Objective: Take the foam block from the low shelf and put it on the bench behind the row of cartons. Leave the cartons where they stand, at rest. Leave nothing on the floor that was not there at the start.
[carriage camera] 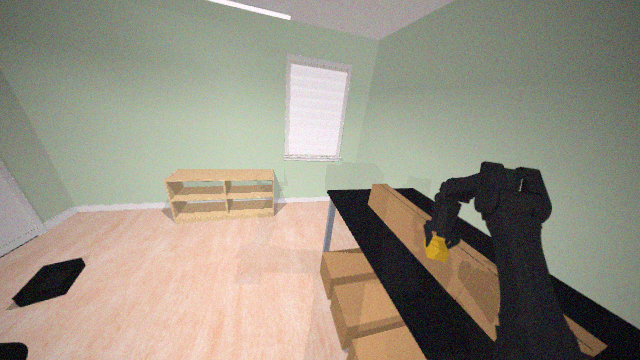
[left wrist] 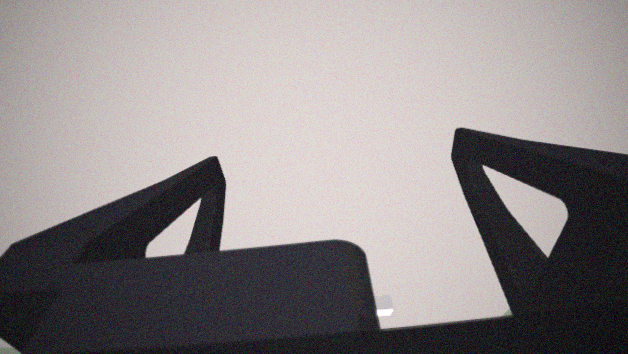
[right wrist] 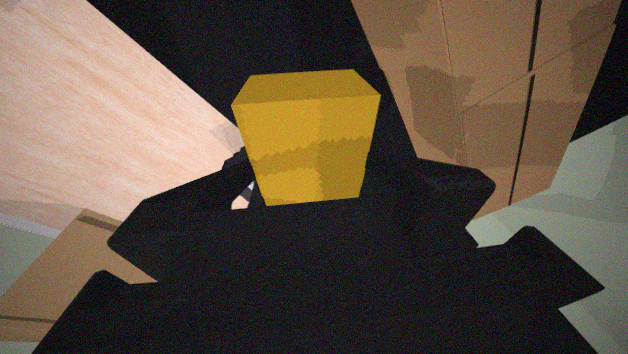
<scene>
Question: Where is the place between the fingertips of my right gripper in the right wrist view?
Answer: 308, 156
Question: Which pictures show the black flat object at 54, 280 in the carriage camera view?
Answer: The carriage camera view only.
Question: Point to a black bench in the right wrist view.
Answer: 214, 55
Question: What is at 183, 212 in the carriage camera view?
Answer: A low wooden shelf.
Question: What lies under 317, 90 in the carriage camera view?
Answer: A window with blinds.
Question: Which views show my left gripper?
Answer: The left wrist view only.
</scene>
